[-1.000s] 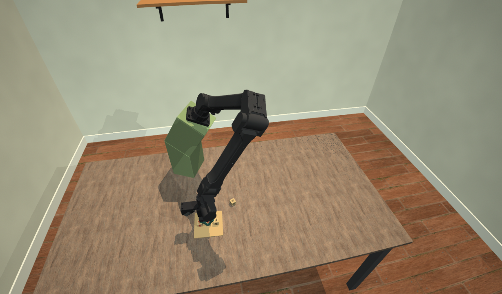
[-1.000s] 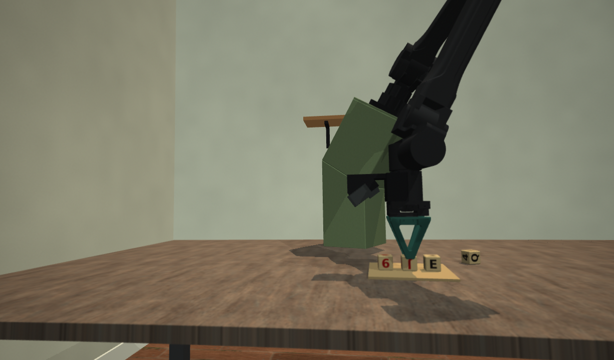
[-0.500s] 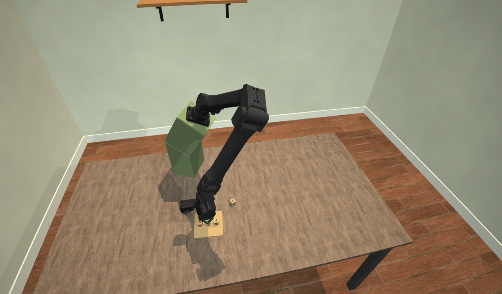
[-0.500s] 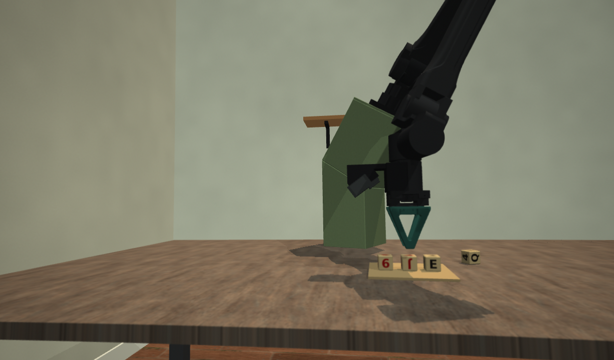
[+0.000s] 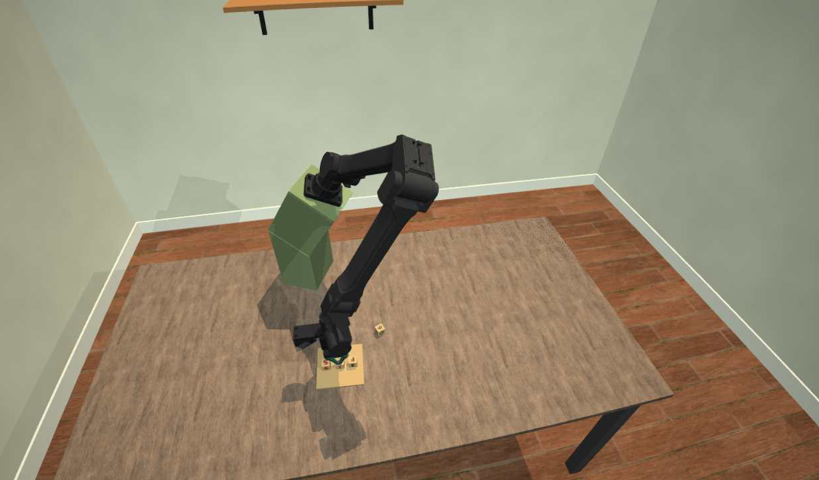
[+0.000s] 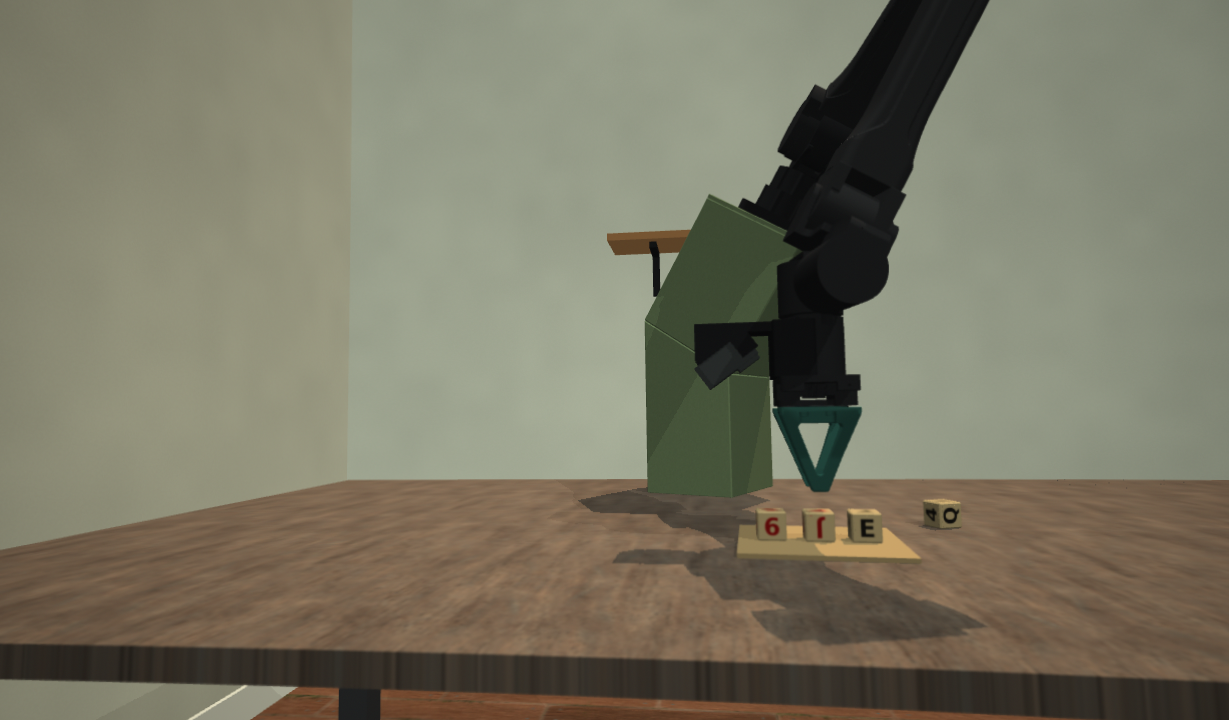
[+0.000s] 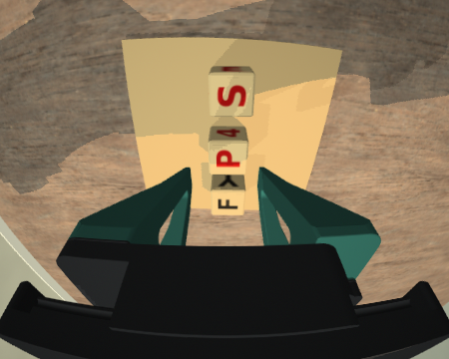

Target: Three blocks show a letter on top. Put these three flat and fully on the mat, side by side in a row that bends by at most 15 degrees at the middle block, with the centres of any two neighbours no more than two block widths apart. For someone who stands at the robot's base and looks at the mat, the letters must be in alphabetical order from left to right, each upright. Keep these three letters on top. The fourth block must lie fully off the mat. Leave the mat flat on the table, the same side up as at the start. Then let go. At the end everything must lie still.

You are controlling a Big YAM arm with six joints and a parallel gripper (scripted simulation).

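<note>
My hand is 50 mm above the tan mat.
</note>
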